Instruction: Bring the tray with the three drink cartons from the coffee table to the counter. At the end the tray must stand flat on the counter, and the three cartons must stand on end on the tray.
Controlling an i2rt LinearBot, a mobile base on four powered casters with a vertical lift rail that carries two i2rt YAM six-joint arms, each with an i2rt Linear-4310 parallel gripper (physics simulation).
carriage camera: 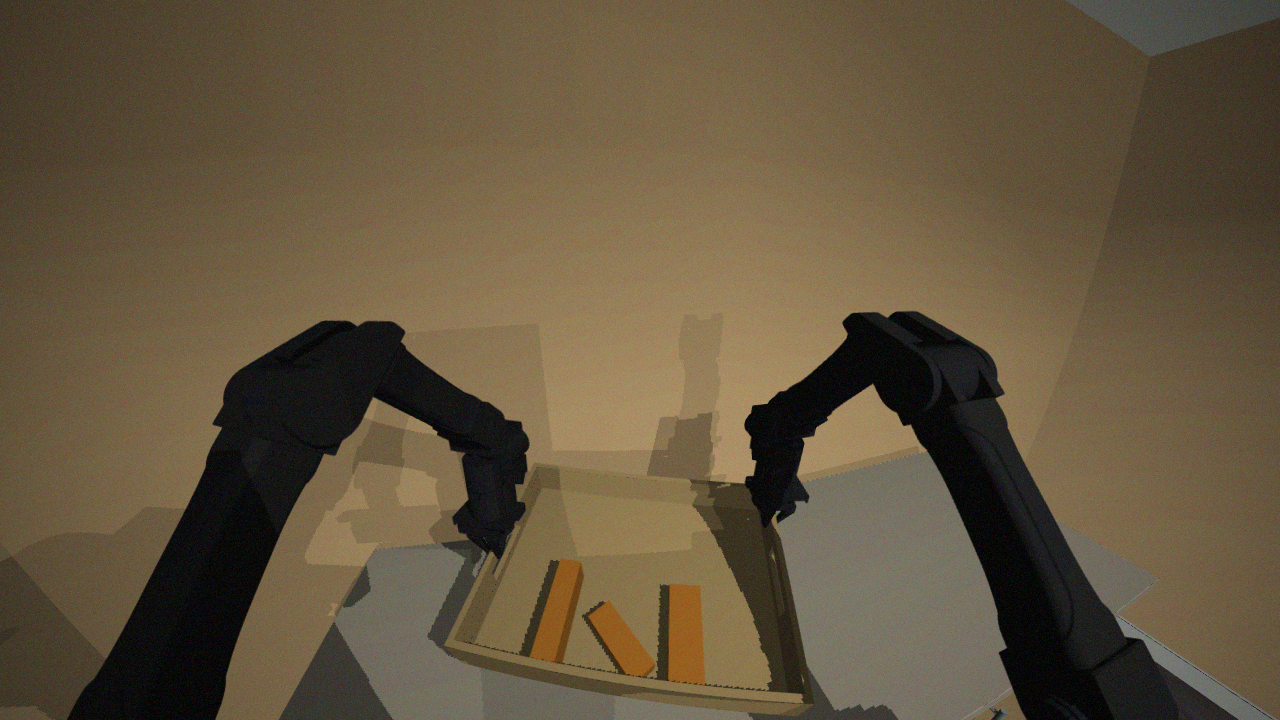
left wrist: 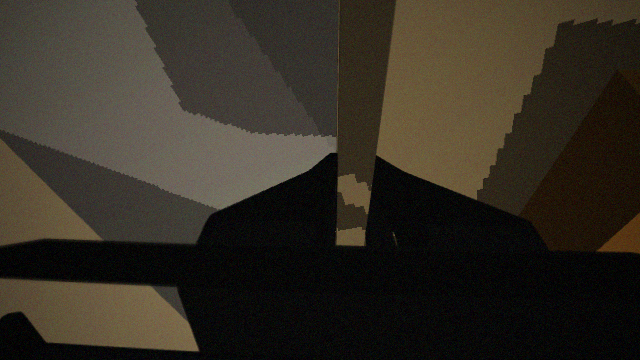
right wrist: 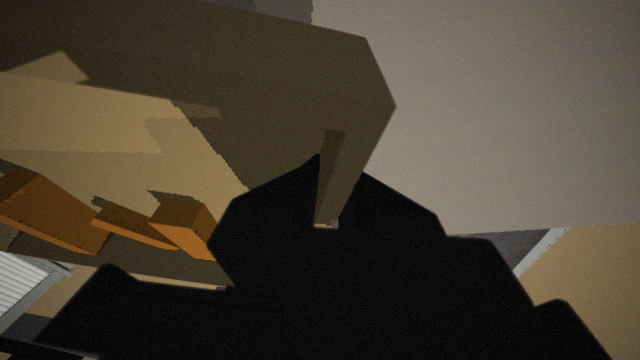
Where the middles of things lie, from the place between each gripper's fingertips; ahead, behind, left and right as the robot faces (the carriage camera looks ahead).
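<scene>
Tan tray (left wrist: pixel 483 105): my right hand 1 cm above it, 6 cm past it, 26 cm to the right of it.
From my left hand, the tray: 2 cm behind, 25 cm to the right, 2 cm below.
</scene>
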